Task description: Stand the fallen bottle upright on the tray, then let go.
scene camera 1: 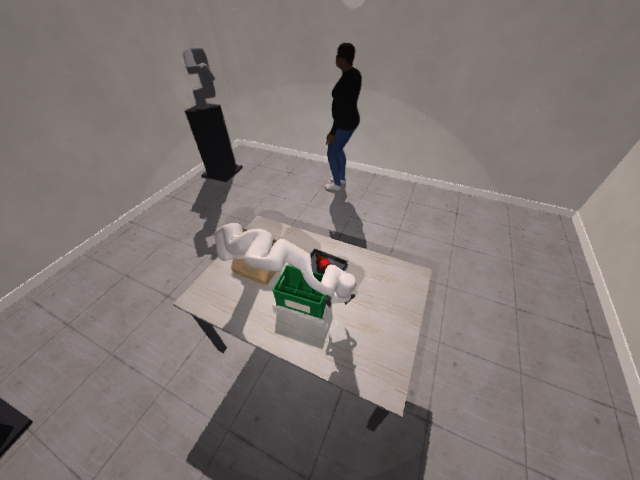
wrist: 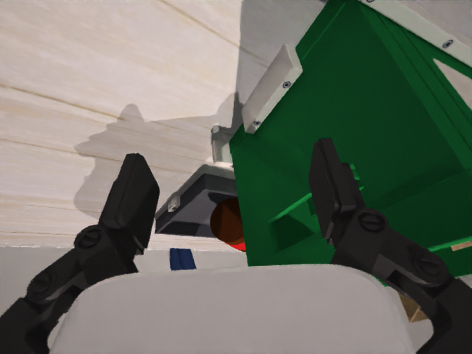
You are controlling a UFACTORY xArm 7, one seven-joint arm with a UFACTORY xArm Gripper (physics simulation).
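Frame: origin at the arm's base, x ahead, y left, z up, level; millimetres.
Where they show: gripper, fingertip midpoint: (scene camera 1: pixel 337 303) (wrist: pixel 230 165).
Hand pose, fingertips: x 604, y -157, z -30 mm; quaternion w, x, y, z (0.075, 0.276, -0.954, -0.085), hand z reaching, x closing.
Note:
Each offset is from my fingertips to the top centre of the thing. Level surfaces: height alone.
A brown bottle with a red label @(dx -197, dy +305, dz -40 mm) (scene camera 1: pixel 323 262) (wrist: pixel 227 221) lies on the dark tray @(dx -183, dy +304, dz -94 mm) (scene camera 1: pixel 338 256) (wrist: pixel 187 216) behind the green crate; in the wrist view its round brown end faces the camera and the crate hides part of it. My gripper (scene camera 1: pixel 342 300) (wrist: pixel 230 165) is open and empty. It hangs above the table at the right end of the crate, apart from the bottle. In the wrist view the right finger is in front of the crate and the left finger is in front of the table top.
The green crate @(dx -208, dy +21, dz +56 mm) (scene camera 1: pixel 299 308) (wrist: pixel 320 110) with inner dividers stands between the arm's base and the gripper, close to the tray. A light brown box (scene camera 1: pixel 251 272) stands left of the crate. A person (scene camera 1: pixel 347 98) stands on the floor behind the table @(dz -120 mm) (scene camera 1: pixel 379 330).

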